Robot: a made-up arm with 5 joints. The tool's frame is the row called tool. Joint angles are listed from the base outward. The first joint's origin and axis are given. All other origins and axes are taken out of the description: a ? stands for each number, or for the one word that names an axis. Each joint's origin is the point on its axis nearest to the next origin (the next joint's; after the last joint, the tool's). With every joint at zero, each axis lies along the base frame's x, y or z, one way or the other. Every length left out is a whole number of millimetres.
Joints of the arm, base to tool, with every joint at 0 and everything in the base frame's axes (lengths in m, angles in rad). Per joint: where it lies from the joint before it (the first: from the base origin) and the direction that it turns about. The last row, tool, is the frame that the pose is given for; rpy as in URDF.
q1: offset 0.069 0 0.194 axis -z
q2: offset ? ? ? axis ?
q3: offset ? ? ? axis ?
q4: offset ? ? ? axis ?
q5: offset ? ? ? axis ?
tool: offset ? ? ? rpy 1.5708 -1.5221 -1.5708
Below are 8 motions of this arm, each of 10 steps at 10 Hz.
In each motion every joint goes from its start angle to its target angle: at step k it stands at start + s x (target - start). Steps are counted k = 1, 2, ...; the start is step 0. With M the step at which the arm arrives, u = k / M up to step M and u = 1 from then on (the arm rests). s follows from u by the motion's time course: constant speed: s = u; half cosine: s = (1 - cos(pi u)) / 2; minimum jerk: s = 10 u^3 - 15 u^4 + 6 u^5.
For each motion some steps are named. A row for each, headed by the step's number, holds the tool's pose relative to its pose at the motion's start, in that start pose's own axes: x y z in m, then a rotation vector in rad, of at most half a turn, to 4 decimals.
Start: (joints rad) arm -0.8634 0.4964 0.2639 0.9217 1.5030
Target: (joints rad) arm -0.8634 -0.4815 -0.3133 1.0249 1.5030
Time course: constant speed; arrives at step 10
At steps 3, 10:
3: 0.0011 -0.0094 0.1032 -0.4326 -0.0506 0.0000
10: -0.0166 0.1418 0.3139 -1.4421 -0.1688 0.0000

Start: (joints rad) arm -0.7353 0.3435 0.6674 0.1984 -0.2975
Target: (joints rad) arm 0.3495 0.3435 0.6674 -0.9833 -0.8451
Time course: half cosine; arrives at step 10
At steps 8, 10:
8: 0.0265 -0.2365 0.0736 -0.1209 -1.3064 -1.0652
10: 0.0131 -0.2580 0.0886 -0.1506 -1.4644 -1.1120

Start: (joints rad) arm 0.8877 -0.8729 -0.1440 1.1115 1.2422
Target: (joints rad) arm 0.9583 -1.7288 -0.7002 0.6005 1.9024
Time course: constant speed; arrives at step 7
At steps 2, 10:
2: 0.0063 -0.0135 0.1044 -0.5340 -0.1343 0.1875
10: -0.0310 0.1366 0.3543 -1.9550 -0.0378 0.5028

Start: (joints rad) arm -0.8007 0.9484 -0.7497 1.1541 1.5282
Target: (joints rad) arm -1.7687 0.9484 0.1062 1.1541 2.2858
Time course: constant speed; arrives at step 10
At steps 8, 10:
8: 0.1682 0.2101 -0.0550 0.6934 -0.0432 1.3655
10: 0.1687 0.2706 -0.0540 0.8877 -0.0261 1.6846

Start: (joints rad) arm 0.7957 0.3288 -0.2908 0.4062 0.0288
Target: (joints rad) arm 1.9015 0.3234 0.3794 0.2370 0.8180
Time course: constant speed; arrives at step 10
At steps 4, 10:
4: -0.0650 -0.1430 0.0139 -0.3481 0.2448 0.0819
10: -0.2006 -0.2628 0.1331 -0.6227 0.7106 0.0163

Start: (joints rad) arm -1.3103 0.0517 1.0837 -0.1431 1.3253
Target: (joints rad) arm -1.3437 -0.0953 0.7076 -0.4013 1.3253
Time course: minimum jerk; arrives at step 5
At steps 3, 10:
3: 0.0283 -0.0749 0.0263 -0.5053 -0.1711 0.0153
10: 0.0407 -0.1054 0.0507 -0.7395 -0.2536 0.0194

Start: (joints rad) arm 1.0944 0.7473 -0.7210 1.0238 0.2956
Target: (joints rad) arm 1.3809 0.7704 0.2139 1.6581 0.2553
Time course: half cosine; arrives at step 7
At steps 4, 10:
4: -0.1332 -0.0178 -0.0426 0.2197 0.9460 -0.2048
10: -0.2083 -0.0105 -0.0244 0.4403 1.5222 -0.3384

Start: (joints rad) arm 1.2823 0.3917 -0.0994 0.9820 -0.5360
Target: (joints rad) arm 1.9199 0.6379 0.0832 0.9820 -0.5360
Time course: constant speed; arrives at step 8
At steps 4, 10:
4: 0.0216 -0.0983 -0.0419 -0.1674 0.1441 -0.3137
10: 0.0061 -0.1975 -0.0696 -0.2725 0.3162 -0.6402

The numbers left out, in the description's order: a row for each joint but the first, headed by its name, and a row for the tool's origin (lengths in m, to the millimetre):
q2: xyz 0.02 0.006 0, axis +y
q3: xyz 0.042 0 0.171, axis +y
q4: xyz 0.171 0 0.007, axis +y
q5: xyz 0.062 0 0, axis -x
tool: xyz 0 0 0

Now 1 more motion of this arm.
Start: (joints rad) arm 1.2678 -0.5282 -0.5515 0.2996 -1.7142
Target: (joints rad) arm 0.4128 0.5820 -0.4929 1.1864 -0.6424
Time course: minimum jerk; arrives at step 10
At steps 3, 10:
3: -0.0088 -0.0708 -0.0293 -0.3449 0.0790 0.0924
10: -0.1884 -0.3565 0.1296 -1.5473 1.6586 0.8473

